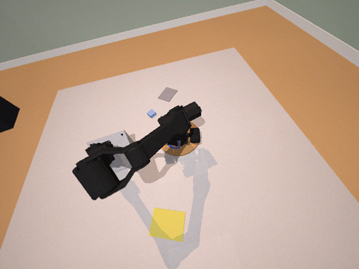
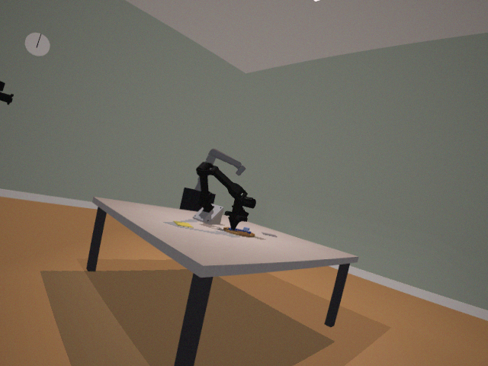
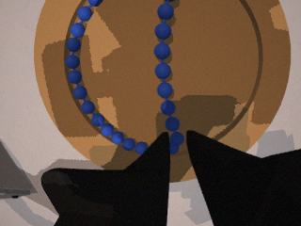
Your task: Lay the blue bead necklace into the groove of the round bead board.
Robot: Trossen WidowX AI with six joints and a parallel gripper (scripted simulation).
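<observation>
Right now my gripper tip is 5 cm to the right of the round bead board, 1 cm short of it and 1 cm above it. From my gripper tip the other things lie so: yellow square patch: 27 cm to the right, 15 cm behind, 1 cm below; then flat grey tile: 36 cm to the left, 5 cm ahead, 1 cm below; then light blue cube: 25 cm to the left, 7 cm behind, 1 cm below.
</observation>
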